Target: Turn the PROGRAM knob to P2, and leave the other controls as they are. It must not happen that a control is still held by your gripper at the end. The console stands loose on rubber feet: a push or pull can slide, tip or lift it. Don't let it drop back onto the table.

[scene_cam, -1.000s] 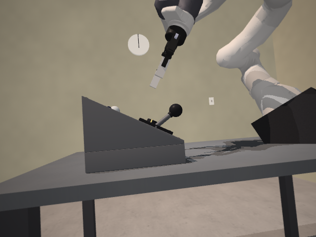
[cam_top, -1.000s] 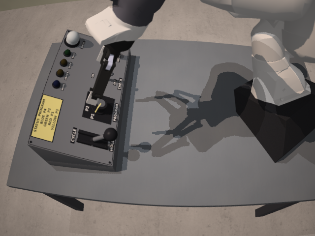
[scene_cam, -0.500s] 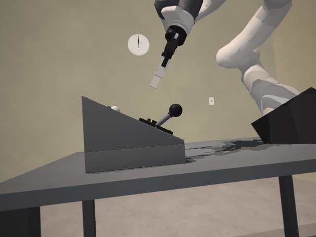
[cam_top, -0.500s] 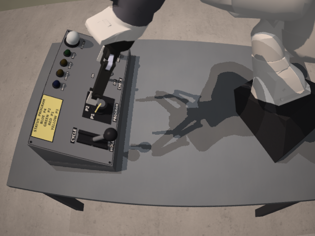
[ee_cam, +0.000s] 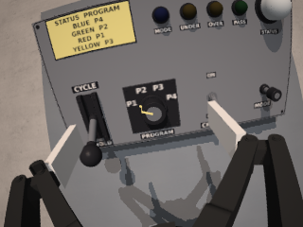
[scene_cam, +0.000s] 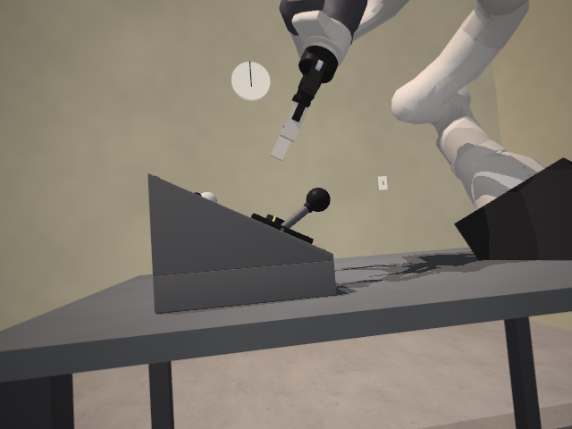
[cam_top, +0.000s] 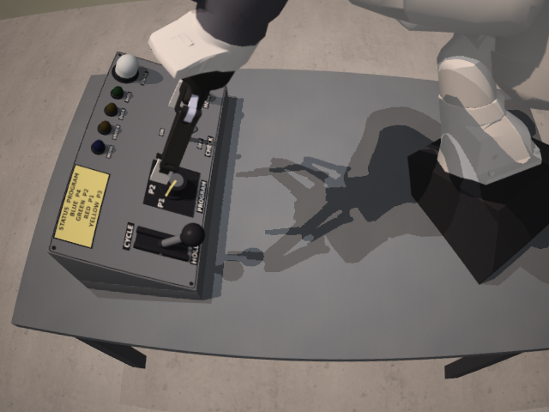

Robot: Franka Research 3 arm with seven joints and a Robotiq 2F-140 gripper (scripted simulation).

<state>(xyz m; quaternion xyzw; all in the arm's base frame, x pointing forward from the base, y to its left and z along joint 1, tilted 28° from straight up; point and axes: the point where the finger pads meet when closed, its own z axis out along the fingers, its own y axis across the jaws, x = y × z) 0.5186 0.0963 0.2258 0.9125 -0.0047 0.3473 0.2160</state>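
Right now my hand is 180 mm above the grey sloped console, 80 mm to the left of it and 50 mm short of it. The rest, counted from my hand: small black mode knob 250 mm to the right, 150 mm below, 20 mm behind; check toggle 160 mm below, 130 mm to the right; black ball lever 140 mm below, 110 mm to the left, 20 mm ahead.
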